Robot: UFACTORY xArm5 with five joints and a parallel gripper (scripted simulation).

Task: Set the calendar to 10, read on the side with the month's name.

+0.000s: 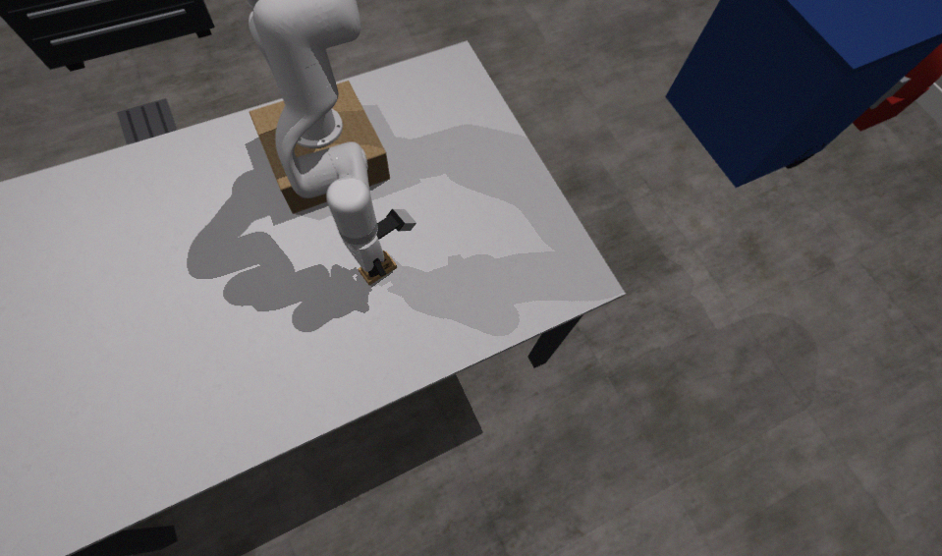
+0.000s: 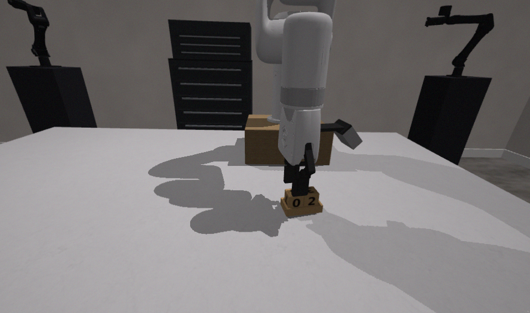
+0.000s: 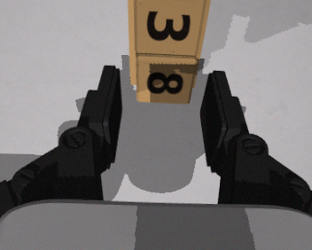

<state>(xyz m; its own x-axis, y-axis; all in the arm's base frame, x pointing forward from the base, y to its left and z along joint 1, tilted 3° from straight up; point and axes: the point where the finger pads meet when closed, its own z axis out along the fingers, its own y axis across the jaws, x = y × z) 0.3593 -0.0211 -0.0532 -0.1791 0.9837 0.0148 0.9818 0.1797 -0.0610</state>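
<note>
My gripper is now 20 mm to the right of the wooden calendar tray and 60 mm above it.
</note>
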